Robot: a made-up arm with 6 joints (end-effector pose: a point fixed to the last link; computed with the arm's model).
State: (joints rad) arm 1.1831 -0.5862 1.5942 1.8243 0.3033 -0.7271
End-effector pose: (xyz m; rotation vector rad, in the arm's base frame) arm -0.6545 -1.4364 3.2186 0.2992 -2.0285 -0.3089
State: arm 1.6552 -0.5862 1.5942 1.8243 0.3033 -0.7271
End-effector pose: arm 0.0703 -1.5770 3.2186 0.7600 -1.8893 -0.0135
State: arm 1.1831 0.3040 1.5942 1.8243 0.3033 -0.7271
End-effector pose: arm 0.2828 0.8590 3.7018 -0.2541 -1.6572 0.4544
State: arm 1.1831 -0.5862 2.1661 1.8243 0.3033 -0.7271
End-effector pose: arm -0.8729 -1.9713 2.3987 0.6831 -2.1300 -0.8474
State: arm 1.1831 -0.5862 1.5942 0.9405 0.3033 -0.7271
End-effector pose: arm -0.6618 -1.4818 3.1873 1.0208 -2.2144 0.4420
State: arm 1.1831 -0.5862 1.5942 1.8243 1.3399 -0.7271
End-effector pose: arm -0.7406 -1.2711 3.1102 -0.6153 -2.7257 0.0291
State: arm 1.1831 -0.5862 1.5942 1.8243 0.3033 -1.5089
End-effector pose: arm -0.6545 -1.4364 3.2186 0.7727 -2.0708 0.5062
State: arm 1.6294 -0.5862 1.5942 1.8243 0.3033 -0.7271
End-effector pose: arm 0.0296 -1.5783 3.2186 0.7356 -1.8990 -0.0297
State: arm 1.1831 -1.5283 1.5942 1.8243 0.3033 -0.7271
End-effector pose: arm -1.1034 -2.5356 0.8353 0.9401 -2.1265 -1.2121
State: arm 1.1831 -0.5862 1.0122 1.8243 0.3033 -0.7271
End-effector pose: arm -0.2964 -0.5594 3.5970 -0.0695 -1.8122 0.2015
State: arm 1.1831 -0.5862 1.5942 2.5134 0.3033 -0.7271
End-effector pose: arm -0.6204 -1.4182 3.2394 -0.2380 -1.6944 -0.8058
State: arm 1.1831 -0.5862 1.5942 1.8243 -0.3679 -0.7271
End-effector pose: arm -0.5363 -1.5137 3.1942 0.7539 -1.4544 -0.4570
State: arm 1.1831 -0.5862 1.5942 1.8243 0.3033 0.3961
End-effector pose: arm -0.6545 -1.4364 3.2186 -0.4018 -1.5606 -1.3488
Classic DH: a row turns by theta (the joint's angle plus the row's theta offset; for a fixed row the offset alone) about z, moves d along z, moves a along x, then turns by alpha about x. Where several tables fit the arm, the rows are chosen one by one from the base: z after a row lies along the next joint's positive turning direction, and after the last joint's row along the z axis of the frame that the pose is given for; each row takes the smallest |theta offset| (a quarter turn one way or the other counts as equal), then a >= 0, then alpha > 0; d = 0 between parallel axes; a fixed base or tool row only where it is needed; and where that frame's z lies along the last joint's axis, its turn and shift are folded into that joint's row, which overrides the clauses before.
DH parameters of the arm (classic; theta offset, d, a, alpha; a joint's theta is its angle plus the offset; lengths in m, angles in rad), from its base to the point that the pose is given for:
joint 1: 0 0.8613 0.1689 -1.5708
joint 2: -1.5708 0 1.1583 3.1416
joint 3: 0 0 0.1254 -1.5708
joint 4: 0 -1.5668 0 1.5708
joint 5: 0 0 0 -1.5708
joint 6: 1.5708 -0.2176 0 1.5708
tool (fixed): -1.5708 0 0 0

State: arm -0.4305 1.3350 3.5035 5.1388 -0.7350 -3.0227
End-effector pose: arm 0.2997 0.0085 2.5239 2.1581 1.0540 1.7025
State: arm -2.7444 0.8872 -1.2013 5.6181 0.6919 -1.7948
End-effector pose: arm -0.4136 -0.0806 -0.0303 -0.5706 1.3205 1.2400
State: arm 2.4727 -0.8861 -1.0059 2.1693 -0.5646 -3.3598
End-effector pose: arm -0.7504 0.7158 1.5743 0.9485 1.0984 1.8283
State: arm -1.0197 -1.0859 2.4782 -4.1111 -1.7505 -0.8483
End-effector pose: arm -1.2753 1.7378 0.5498 -1.3698 2.4135 0.4746
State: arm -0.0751 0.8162 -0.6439 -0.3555 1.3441 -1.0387
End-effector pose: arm 1.5037 -0.1871 0.0847 1.0853 -0.1193 -0.4475
